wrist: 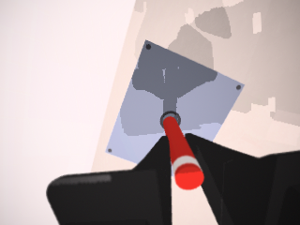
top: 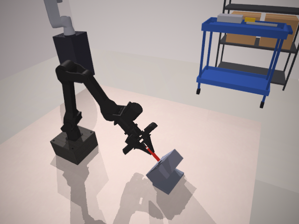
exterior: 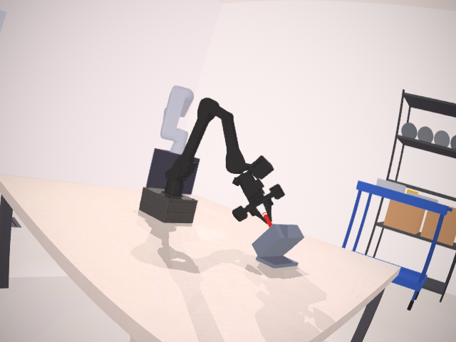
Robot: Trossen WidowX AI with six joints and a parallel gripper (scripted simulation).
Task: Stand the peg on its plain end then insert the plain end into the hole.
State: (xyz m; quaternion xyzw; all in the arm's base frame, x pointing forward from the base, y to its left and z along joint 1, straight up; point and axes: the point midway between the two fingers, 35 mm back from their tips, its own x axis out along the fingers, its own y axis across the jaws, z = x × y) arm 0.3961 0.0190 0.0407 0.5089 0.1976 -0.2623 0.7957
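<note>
Now: the grey sloped panel 60 mm ahead of my gripper tip, 50 mm below it and 10 mm to the right of it. Round my gripper tip: red peg (10 mm behind, 10 mm above).
</note>
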